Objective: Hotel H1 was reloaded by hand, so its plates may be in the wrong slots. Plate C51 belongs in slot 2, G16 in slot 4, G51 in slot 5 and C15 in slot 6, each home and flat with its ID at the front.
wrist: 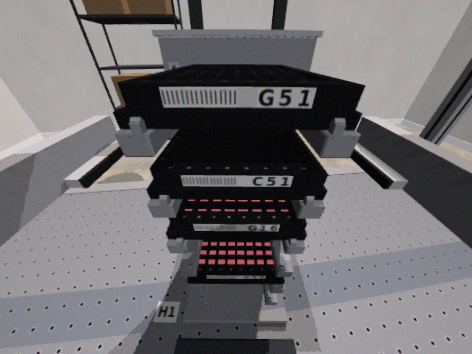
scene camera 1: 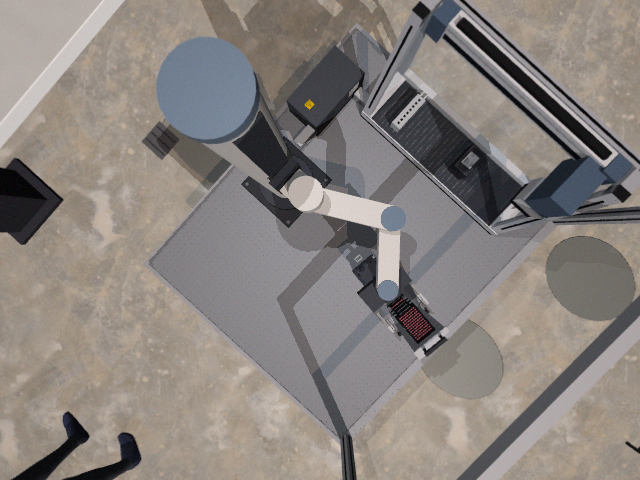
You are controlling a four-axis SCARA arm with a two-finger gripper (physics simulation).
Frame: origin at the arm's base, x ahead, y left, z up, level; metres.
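Seen in the pictures: gripper, fingertip midpoint: point(wrist: 236, 130) point(scene camera 1: 410, 317).
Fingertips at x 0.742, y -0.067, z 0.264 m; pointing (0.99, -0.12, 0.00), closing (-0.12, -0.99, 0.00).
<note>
Pixels of each thing's top centre, then the offset from my fingertips to it. "*": a spot on its surface instead. Level surfaces: height alone.
- Hotel H1 at a spot on its surface: point(wrist: 237, 52) * dz +0.042, dx +0.082, dy -0.011 m
- G51 at its top centre: point(wrist: 237, 69) point(scene camera 1: 415, 323) dz +0.033, dx +0.018, dy -0.003 m
- G16 at its top centre: point(wrist: 236, 164) dz -0.038, dx +0.018, dy -0.003 m
- lowest plate at its top centre: point(wrist: 236, 216) dz -0.109, dx +0.018, dy -0.003 m
- perforated deck at its surface level: dz -0.252 m
- dark box at a spot on its surface: point(scene camera 1: 328, 87) * dz -0.136, dx -0.850, dy +0.472 m
Hotel H1 point(wrist: 237, 52) point(scene camera 1: 444, 333) holds a stack of dark plates, labels toward the wrist camera. G51 point(wrist: 240, 107) is at the top, C51 point(wrist: 237, 187) one level below, then G16 point(wrist: 237, 229). An empty pair of brackets point(wrist: 285, 265) separates G16 from the lowest plate point(wrist: 236, 280), whose label is too small to read fully. Another bracket pair shows beneath it. The plates look level on their brackets. My gripper point(wrist: 236, 130) point(scene camera 1: 406, 312) is open and empty, its fingers wide on either side of the stack, around the height between G51 and C51.
The perforated deck point(wrist: 65, 240) point(scene camera 1: 232, 268) lies under the hotel. In the scene view, a framed unit with a dark slatted bed point(scene camera 1: 429, 139) stands at the upper right and a dark box point(scene camera 1: 328, 87) near the arm's base. Shelving point(wrist: 132, 19) is behind, in the wrist view.
</note>
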